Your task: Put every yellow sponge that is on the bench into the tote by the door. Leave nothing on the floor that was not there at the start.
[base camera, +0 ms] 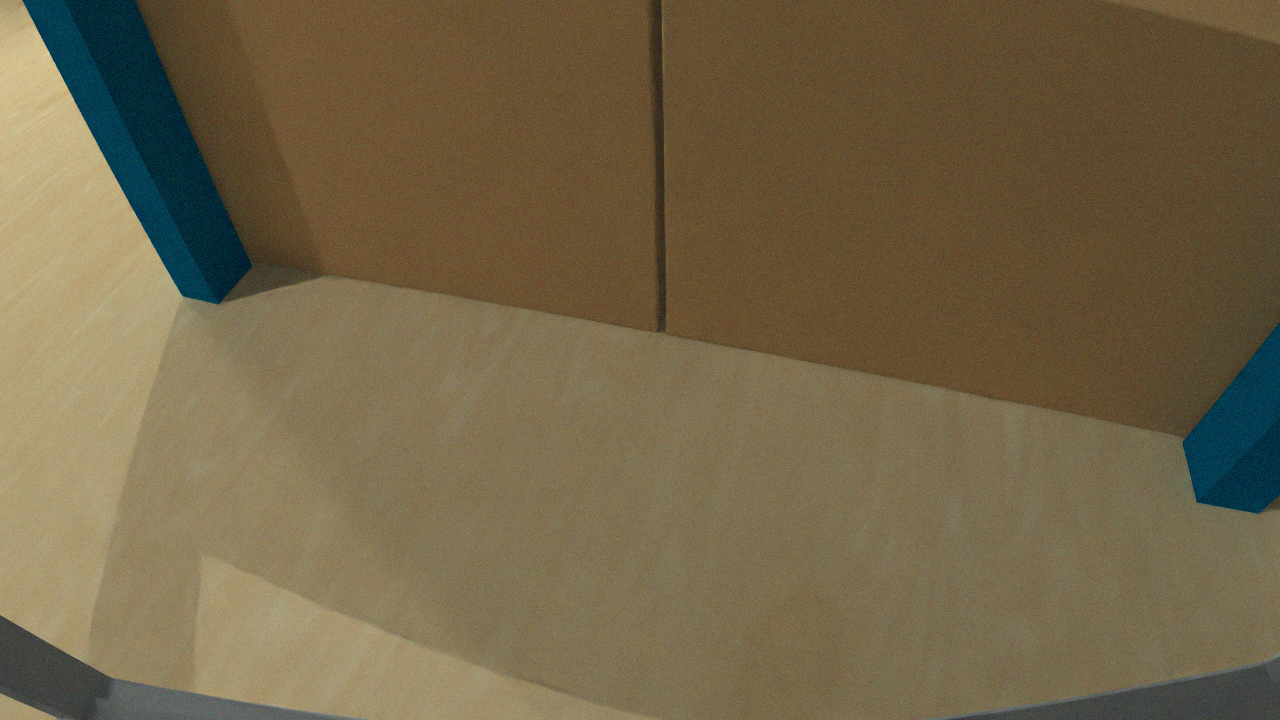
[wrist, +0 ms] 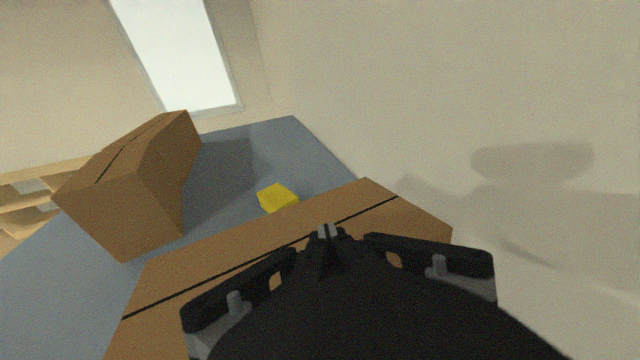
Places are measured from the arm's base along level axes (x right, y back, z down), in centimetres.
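Where they show: gripper, fingertip midpoint: (wrist: 327, 234).
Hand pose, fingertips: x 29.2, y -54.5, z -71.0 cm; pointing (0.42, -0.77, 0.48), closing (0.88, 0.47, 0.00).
After its pixels a point has its place.
A yellow sponge (wrist: 277, 198) @(y -83.1, x 33.4, z -56.2 cm) lies on the blue-grey bench top (wrist: 227, 210) @(y -94.3, x 22.4, z -51.7 cm) in the wrist view, behind the near cardboard box, whose edge hides the sponge's lower part. My gripper (wrist: 327, 234) @(y -54.5, x 29.2, z -71.0 cm) is shut with its fingertips together and nothing between them. It shows in front of the near box, on this side of the sponge. The bench's blue legs (base camera: 147, 152) @(y -49.9, x -38.5, z 24.7 cm) stand at the left and right in the base view. The tote by the door does not show in either view.
The near cardboard box (wrist: 200, 260) @(y -60.4, x 19.4, z -69.9 cm) lies across the bench beneath the gripper. A second, bent-looking cardboard box (wrist: 145, 200) @(y -91.7, x 10.0, z -63.6 cm) stands at the left. A wall (wrist: 450, 75) @(y -58.3, x 52.4, z -79.6 cm) runs along the right. A window and wooden shelves are behind. Brown panels (base camera: 483, 161) @(y -47.4, x -11.7, z 27.2 cm) stand between the bench legs.
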